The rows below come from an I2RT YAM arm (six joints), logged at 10 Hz.
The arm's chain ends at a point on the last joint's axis. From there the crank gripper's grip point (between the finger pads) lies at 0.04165 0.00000 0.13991 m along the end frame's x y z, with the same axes.
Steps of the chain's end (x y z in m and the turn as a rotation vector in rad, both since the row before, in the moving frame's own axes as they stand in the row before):
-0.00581, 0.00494, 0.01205, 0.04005, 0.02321, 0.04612
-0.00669, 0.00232, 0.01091, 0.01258, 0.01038, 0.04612
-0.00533, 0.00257, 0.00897, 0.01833, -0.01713, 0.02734
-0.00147, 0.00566, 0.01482, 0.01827, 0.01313, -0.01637
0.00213, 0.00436, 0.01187, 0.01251, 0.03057, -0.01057
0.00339, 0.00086, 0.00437, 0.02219, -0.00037, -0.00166
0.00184, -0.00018, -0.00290, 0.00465, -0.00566, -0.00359
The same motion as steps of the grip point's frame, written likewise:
-0.00249, 0.00135, 0.01097, 0.04005, 0.02321, 0.04612
-0.00524, 0.00252, 0.01047, 0.01258, 0.01038, 0.04612
-0.00771, 0.00111, 0.00965, 0.01833, -0.01713, 0.02734
0.00034, 0.00241, 0.01423, 0.01827, 0.01313, -0.01637
0.00638, 0.00216, 0.01052, 0.01251, 0.03057, -0.01057
0.00334, -0.00231, 0.00435, 0.02219, -0.00037, -0.00166
0.00105, -0.00098, -0.00267, 0.00465, -0.00566, -0.00359

